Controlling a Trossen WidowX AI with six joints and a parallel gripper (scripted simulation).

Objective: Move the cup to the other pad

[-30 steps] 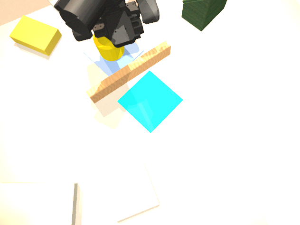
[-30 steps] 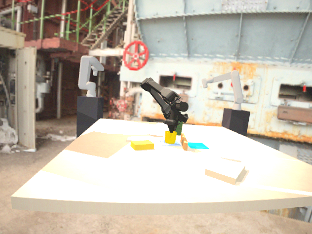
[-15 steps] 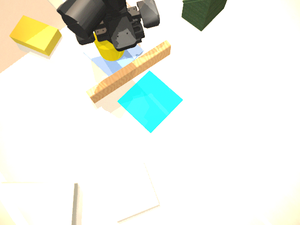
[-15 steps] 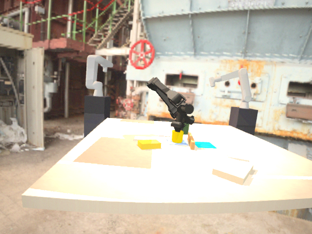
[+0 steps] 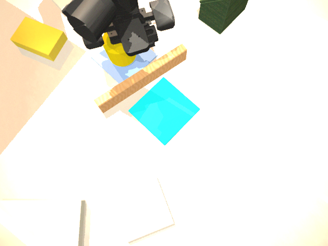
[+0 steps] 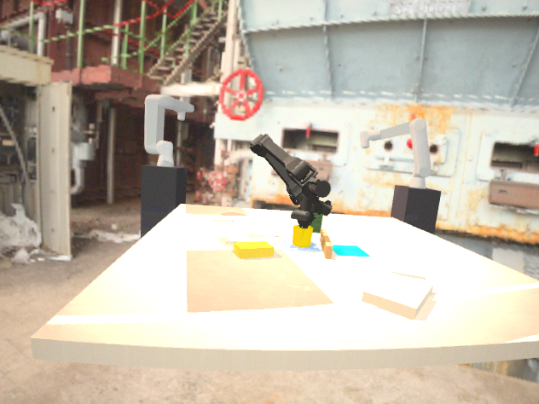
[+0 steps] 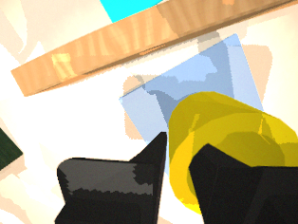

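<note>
Right now my gripper tip is 20 mm short of the pale blue pad, 10 mm to the left of it and 40 mm above it. Round my gripper tip: yellow cup: 20 mm ahead, 10 mm to the right; wooden bar: 30 mm ahead, 70 mm to the left, 20 mm below; cyan pad: 40 mm ahead, 160 mm to the left, 40 mm below.
</note>
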